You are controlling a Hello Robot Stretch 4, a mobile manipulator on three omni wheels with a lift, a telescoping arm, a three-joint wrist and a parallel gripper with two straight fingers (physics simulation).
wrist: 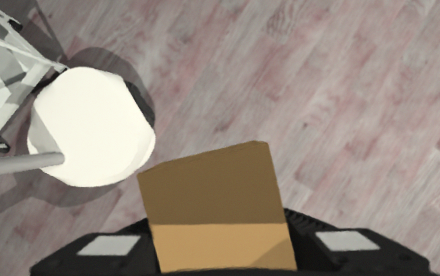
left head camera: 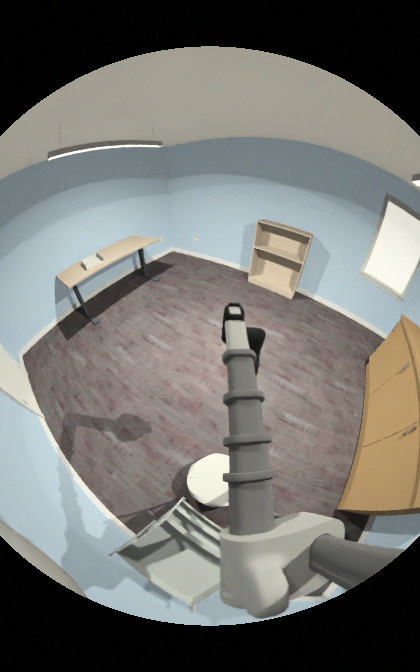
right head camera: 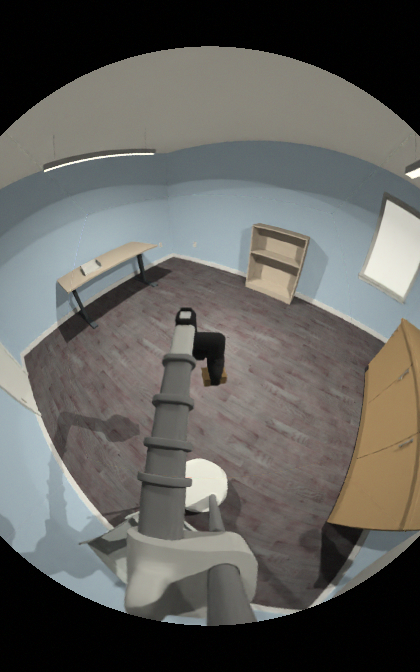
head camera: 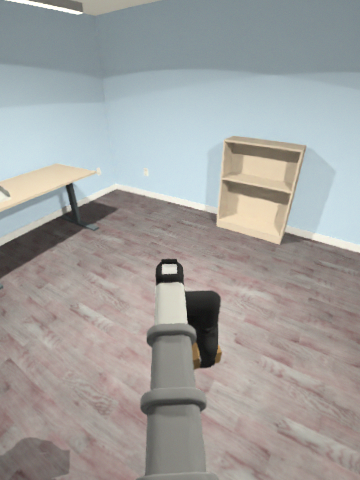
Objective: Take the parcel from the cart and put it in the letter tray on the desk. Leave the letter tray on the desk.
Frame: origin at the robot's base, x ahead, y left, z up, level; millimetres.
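Seen in the pictures: gripper, fingertip midpoint: (wrist: 226, 226).
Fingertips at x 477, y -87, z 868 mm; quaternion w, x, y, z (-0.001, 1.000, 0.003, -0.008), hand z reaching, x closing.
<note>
A point is followed by its place in that frame.
My gripper (head camera: 206, 356) {x 477, y -87, z 868 mm} (right head camera: 215, 377) (wrist: 226, 226) {x 477, y -87, z 868 mm} is shut on the parcel (head camera: 196, 357) {x 447, y -63, z 919 mm} (right head camera: 206, 376) (wrist: 215, 195) {x 473, y -56, z 918 mm}, a brown box. In the wrist view the parcel sits slightly tilted between the two black fingers, with wood floor far below. The letter tray (head camera: 3, 194) {x 2228, y 1571, z 696 mm} (left head camera: 92, 261) (right head camera: 90, 267), pale grey, stands on the light wood desk (head camera: 55, 176) {x 2700, y 1238, z 692 mm} (left head camera: 120, 250) (right head camera: 120, 255) at the far left, well away from the gripper. The head view cuts the tray off at its left edge. The grey-white cart (left head camera: 185, 572) (right head camera: 109, 549) is at the bottom left, near my arm's mast.
A round white disc (left head camera: 207, 480) (right head camera: 206, 485) (wrist: 90, 125) {x 33, y 8, z 187 mm}, apparently part of my base, is beside the cart. An open bookcase (head camera: 256, 183) {x 2525, y -957, z 616 mm} (left head camera: 279, 250) (right head camera: 276, 257) stands against the far wall. An orange-brown cabinet (left head camera: 390, 425) (right head camera: 385, 435) stands on the right.
</note>
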